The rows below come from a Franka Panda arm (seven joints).
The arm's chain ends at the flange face. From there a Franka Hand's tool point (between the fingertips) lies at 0.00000 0.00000 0.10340 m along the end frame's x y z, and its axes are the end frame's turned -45 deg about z.
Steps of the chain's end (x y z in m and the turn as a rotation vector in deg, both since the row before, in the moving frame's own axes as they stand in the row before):
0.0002 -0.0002 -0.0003 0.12 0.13 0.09
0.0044 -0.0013 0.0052 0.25 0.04 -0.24
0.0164 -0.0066 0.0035 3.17 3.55 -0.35
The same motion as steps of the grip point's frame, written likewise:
0.0006 0.0000 -0.0003 -0.01 0.18 0.09
0.0044 0.0019 0.0052 0.15 0.21 -0.24
0.0248 0.0074 0.0031 -0.27 4.75 -0.35

